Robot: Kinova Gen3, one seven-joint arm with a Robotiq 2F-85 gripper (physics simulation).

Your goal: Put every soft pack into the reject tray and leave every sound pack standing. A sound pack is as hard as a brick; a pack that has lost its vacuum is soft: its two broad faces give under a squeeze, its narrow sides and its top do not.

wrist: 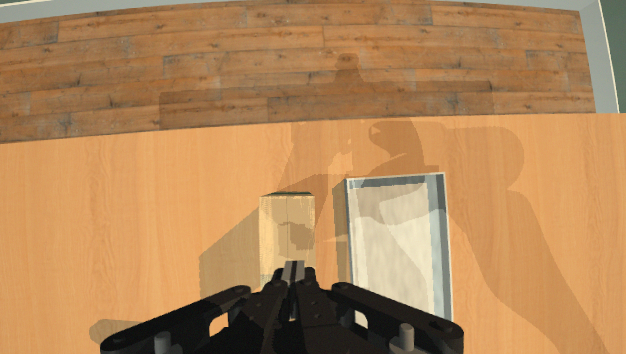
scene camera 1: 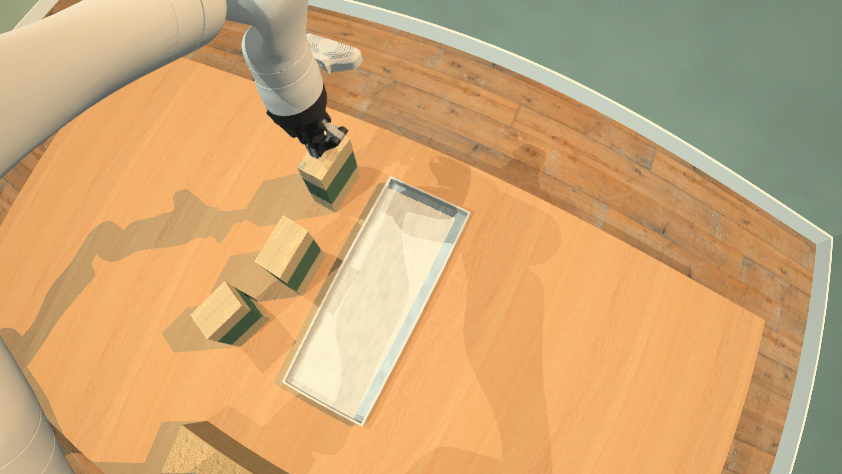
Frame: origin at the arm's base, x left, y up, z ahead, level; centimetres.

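Seen in the pictures: gripper, fingertip midpoint: (wrist: 295,273) (scene camera 1: 318,152).
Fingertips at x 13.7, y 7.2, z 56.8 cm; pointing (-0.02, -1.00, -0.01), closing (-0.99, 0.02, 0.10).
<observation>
Pixels of each thing's top centre, then the offset from my fingertips to it. Level surfaces: height alone.
- reject tray, top centre: (scene camera 1: 374,299) (wrist: 405,311) dz -10.9, dx -16.6, dy -14.9 cm
- far pack, top centre: (wrist: 287,243) (scene camera 1: 323,152) dz +1.4, dx +0.8, dy -3.1 cm
- middle pack, top centre: (scene camera 1: 287,250) dz -13.6, dx -4.4, dy -3.1 cm
- table, surface height: dy -17.1 cm
Three tan packs with green bands stand upright left of the reject tray (scene camera 1: 377,294) (wrist: 370,250), whose pale floor shows bare. The far pack (scene camera 1: 337,186) (wrist: 287,225) stands beside the tray's far end, the middle pack (scene camera 1: 288,247) beside its long side, and the near pack (scene camera 1: 223,309) further down the row. My gripper (scene camera 1: 331,144) (wrist: 295,273) is shut with nothing between its fingers. It points down at the far pack's top, and its tips overlap that top in both views. Whether they touch it is hard to tell. No squeeze shows on any pack.
Part of a large tan box (scene camera 1: 203,450) shows at the bottom edge of the scene view. My arm (scene camera 1: 282,70) reaches in from the upper left. The table (scene camera 1: 618,329) (wrist: 125,200) ends at the wooden floor (scene camera 1: 530,117) (wrist: 250,55) beyond the far pack.
</observation>
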